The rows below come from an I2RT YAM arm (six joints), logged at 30 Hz.
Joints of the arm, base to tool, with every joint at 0 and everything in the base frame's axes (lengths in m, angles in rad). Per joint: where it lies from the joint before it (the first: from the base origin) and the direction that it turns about. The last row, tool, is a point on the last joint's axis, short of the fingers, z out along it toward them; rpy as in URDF.
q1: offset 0 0 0.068 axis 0 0 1
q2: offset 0.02 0.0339 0.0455 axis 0 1 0
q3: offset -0.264 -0.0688 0 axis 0 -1 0
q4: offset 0.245 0.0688 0.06 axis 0 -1 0
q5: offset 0.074 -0.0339 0.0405 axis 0 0 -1
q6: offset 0.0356 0 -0.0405 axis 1 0 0
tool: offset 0 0 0 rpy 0 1.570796 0
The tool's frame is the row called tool.
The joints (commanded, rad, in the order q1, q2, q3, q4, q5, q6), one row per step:
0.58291 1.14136 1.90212 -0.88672 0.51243 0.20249
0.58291 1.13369 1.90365 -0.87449 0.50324 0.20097
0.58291 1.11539 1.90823 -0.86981 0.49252 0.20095
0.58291 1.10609 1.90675 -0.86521 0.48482 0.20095
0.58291 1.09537 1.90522 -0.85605 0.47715 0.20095
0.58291 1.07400 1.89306 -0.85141 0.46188 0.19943
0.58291 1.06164 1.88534 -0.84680 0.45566 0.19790
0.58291 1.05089 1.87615 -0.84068 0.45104 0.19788
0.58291 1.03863 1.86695 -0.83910 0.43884 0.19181
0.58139 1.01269 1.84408 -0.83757 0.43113 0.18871
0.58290 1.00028 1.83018 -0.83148 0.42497 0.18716
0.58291 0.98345 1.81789 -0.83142 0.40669 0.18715
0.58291 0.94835 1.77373 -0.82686 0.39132 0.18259
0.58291 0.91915 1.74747 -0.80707 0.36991 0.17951
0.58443 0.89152 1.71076 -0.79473 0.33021 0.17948
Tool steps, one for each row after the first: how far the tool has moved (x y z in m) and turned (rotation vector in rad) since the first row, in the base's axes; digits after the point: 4 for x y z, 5 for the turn. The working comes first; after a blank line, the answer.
Tool pose at each row, in the base's axes (x y z in m, rotation vector in rad; the steps are taken from these numbers as rounded here):
0.1351 0.0682 0.5527 0.06176 1.68176 0.15619
0.1322 0.0666 0.5553 0.06082 1.66408 0.17266
0.1246 0.0620 0.5591 0.06185 1.64097 0.19408
0.1214 0.0602 0.5603 0.06004 1.63072 0.20595
0.1177 0.0580 0.5621 0.06011 1.61514 0.22034
0.1118 0.0547 0.5621 0.05150 1.60400 0.23747
0.1086 0.0528 0.5621 0.04837 1.59617 0.24524
0.1062 0.0514 0.5617 0.04717 1.58961 0.25218
0.1033 0.0500 0.5609 0.03425 1.58610 0.25904
0.0978 0.0465 0.5582 0.02838 1.58225 0.26343
0.0957 0.0455 0.5568 0.02256 1.57846 0.27014
0.0916 0.0436 0.5554 0.00955 1.57514 0.28633
0.0869 0.0410 0.5486 -0.00755 1.57966 0.29298
0.0810 0.0380 0.5468 -0.02006 1.55941 0.31613
0.0775 0.0374 0.5415 -0.05195 1.55716 0.34920

-0.0029 -0.0016 0.0026 0.01117 -0.01742 0.00928
-0.0105 -0.0062 0.0064 0.02712 -0.03990 0.01995
-0.0137 -0.0080 0.0076 0.03446 -0.04995 0.02762
-0.0174 -0.0102 0.0094 0.04490 -0.06504 0.03527
-0.0233 -0.0135 0.0094 0.05181 -0.07622 0.05062
-0.0265 -0.0154 0.0094 0.05557 -0.08397 0.05694
-0.0289 -0.0168 0.0090 0.05986 -0.09033 0.06156
-0.0318 -0.0182 0.0082 0.05696 -0.09449 0.07410
-0.0373 -0.0217 0.0055 0.05662 -0.09855 0.08046
-0.0394 -0.0227 0.0041 0.05786 -0.10244 0.08819
-0.0435 -0.0246 0.0027 0.06114 -0.10588 0.10645
-0.0482 -0.0272 -0.0041 0.05515 -0.10213 0.12207
-0.0541 -0.0302 -0.0059 0.06437 -0.12183 0.14352
-0.0576 -0.0308 -0.0112 0.06767 -0.12384 0.18471

